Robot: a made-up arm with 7 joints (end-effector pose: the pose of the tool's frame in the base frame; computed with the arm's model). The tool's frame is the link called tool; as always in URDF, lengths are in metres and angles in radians. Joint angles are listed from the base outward.
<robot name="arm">
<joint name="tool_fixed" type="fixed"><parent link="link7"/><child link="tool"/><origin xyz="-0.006 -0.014 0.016" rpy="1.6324 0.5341 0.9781"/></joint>
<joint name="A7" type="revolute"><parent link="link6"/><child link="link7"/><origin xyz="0.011 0.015 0.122"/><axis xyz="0 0 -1"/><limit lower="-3.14" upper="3.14" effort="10" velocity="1.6"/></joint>
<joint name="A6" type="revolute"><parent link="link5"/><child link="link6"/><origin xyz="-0.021 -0.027 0.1"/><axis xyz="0 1 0"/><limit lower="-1.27" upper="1.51" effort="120" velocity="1"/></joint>
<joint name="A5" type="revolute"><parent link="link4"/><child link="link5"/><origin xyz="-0.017 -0.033 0.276"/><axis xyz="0 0 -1"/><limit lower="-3.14" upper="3.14" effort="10" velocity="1"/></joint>
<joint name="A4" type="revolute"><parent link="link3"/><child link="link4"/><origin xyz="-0.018 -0.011 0.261"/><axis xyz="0 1 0"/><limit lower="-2.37" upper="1.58" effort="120" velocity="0.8"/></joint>
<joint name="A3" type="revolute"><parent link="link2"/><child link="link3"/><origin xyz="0.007 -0.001 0.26"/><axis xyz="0 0 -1"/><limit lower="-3.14" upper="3.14" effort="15" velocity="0.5"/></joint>
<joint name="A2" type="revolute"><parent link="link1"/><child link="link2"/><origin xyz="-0.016 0.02 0.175"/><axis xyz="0 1 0"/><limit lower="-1.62" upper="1.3" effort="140" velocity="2.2"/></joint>
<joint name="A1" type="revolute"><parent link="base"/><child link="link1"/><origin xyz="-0.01 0.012 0.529"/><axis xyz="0 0 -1"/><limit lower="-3.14" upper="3.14" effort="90" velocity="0.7"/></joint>
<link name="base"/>
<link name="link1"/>
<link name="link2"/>
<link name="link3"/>
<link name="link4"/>
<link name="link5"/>
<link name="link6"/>
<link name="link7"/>
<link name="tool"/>
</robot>
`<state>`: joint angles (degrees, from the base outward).
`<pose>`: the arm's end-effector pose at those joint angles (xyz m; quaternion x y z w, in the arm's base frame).
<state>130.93 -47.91 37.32 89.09 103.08 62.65 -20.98</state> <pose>-0.0779 0.4567 1.2872 -0.4387 0.7313 0.0002 0.5223</pose>
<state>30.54 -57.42 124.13 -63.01 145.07 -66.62 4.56</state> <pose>-0.3346 0.5369 1.3537 0.1847 0.4613 0.4597 0.7360</pose>
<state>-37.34 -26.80 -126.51 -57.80 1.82 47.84 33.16</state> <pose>0.0371 -0.2646 1.5697 -0.2635 0.5603 0.7448 0.2487</pose>
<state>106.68 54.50 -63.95 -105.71 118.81 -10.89 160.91</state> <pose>-0.4908 -0.0296 1.0944 0.1845 0.1059 0.0959 0.9724</pose>
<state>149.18 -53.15 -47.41 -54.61 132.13 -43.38 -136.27</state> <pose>0.6012 0.6674 0.9821 0.0325 0.0132 -0.7422 0.6692</pose>
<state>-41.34 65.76 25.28 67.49 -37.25 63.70 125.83</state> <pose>0.6165 0.3802 0.6107 -0.6146 0.4528 -0.5828 0.2785</pose>
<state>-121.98 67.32 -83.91 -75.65 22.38 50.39 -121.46</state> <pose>-0.0008 0.7868 0.9261 0.1085 -0.0917 -0.2326 0.9621</pose>
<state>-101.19 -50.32 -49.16 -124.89 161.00 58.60 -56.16</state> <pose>0.2762 -0.1775 0.6998 -0.1303 -0.2443 -0.1943 0.9411</pose>
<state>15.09 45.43 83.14 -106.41 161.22 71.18 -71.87</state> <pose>0.1978 0.3414 0.9686 0.2465 -0.4195 0.4283 0.7614</pose>
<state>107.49 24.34 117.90 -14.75 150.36 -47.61 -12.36</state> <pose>-0.0888 -0.4474 1.5839 0.6173 0.1279 0.3243 0.7053</pose>
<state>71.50 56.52 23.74 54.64 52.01 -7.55 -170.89</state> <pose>0.1159 -0.8731 0.8778 -0.8104 -0.2070 -0.5479 0.0171</pose>
